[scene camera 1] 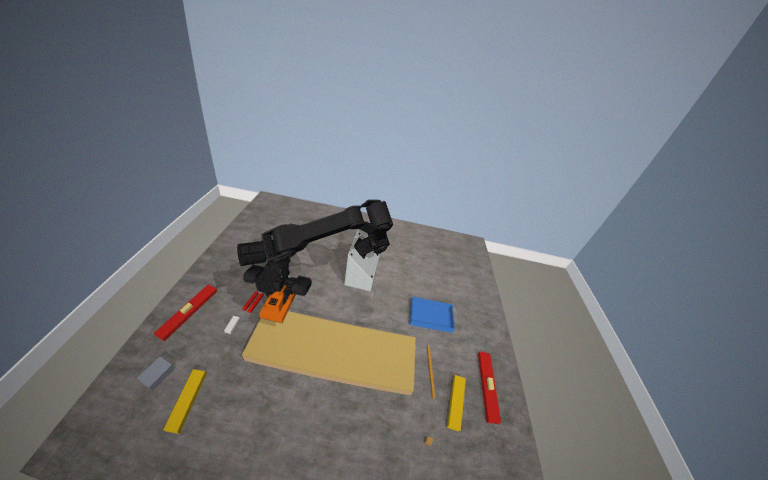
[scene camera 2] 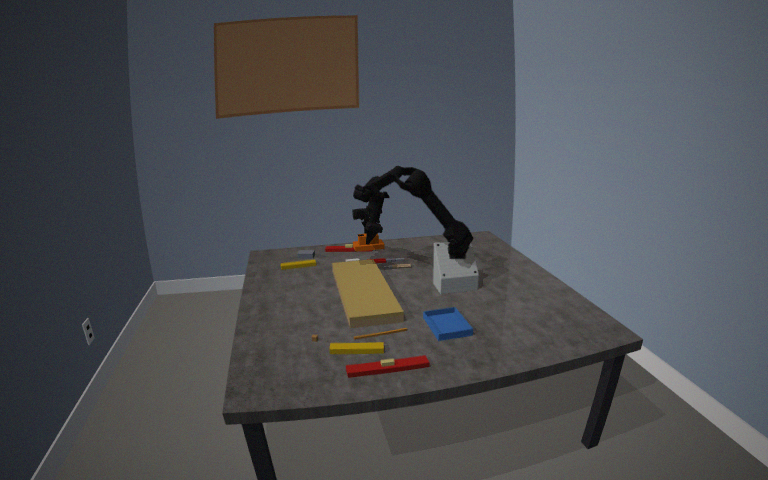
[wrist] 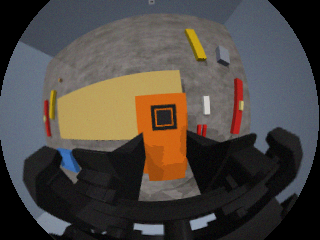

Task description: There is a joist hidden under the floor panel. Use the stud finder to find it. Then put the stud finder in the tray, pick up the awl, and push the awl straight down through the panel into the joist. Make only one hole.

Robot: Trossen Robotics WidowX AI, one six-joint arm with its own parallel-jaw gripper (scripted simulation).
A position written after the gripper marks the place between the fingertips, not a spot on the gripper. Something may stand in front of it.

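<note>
A blue tray (scene camera 1: 427, 313) is visible in the scene, and scene camera 2 shows the tray (scene camera 2: 448, 323) too. The gripper (scene camera 1: 277, 302) shares the view of scene camera 1 with it, while the wrist view also contains the gripper (wrist: 163, 132).
</note>
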